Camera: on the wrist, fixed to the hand. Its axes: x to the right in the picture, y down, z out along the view.
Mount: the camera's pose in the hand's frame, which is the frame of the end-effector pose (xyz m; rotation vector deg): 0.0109 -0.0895 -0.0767 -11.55 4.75 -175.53
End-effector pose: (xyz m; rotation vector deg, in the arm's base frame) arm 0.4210 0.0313 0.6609 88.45 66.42 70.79
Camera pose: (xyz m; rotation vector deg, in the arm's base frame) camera 0.3323 0.0670 0.5912 -65.34 82.93 -47.39
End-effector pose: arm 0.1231 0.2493 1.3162 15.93 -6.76 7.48
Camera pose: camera 0.1543 0.1867 1.2207 -0.51 26.65 -165.22
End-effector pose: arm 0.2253 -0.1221 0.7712 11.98 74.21 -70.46
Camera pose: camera 0.1079 -0.1100 0.7797 80.36 -22.30 82.35
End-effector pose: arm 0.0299 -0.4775 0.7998 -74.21 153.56 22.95
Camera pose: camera 0.0927 -0.5616 0.8546 -155.80 -69.20 -2.96
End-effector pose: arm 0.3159 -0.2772 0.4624 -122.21 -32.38 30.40
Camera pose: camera 0.3486 -0.2705 0.5760 26.23 -139.47 -73.23
